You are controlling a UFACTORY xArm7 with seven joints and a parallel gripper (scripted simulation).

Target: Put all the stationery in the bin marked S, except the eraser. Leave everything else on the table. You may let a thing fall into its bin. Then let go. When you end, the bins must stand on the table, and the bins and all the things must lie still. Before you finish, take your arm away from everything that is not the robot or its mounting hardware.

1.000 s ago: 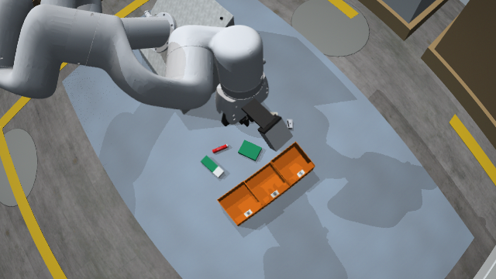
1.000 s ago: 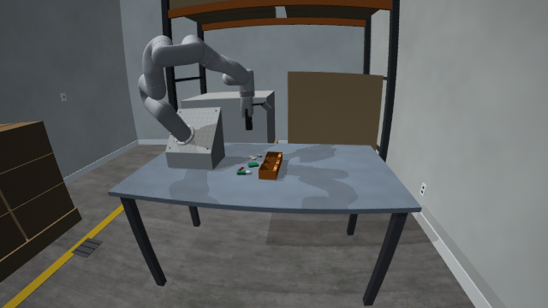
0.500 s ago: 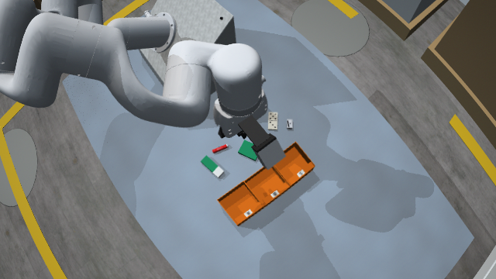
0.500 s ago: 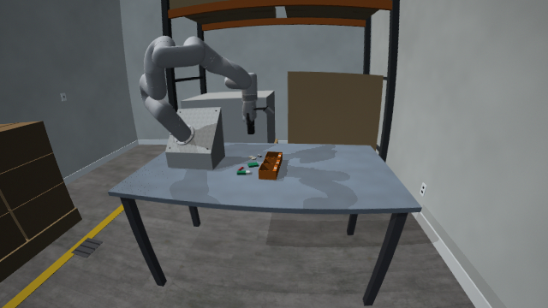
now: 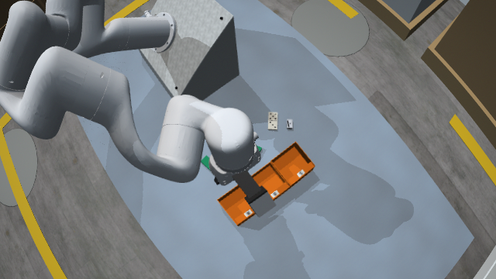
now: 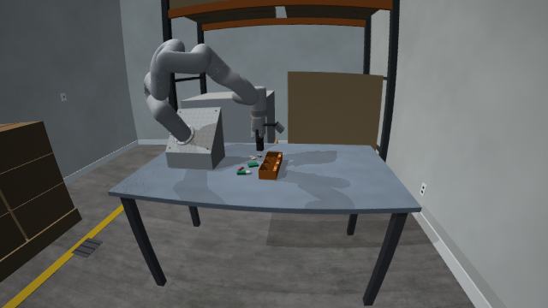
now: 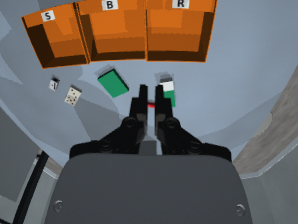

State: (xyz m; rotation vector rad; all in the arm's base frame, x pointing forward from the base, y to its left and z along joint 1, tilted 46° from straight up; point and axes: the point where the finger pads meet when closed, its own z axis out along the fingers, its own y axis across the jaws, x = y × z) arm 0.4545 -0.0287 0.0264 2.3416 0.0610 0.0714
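The orange bin is 4 cm ahead of my hand, 5 cm to the left of it and 12 cm below it. The rest, counted from my hand: red battery 11 cm behind, 1 cm to the left, 13 cm below; then green-and-white eraser 8 cm behind, 3 cm to the right, 13 cm below; then green block 6 cm behind, 7 cm to the left, 13 cm below.
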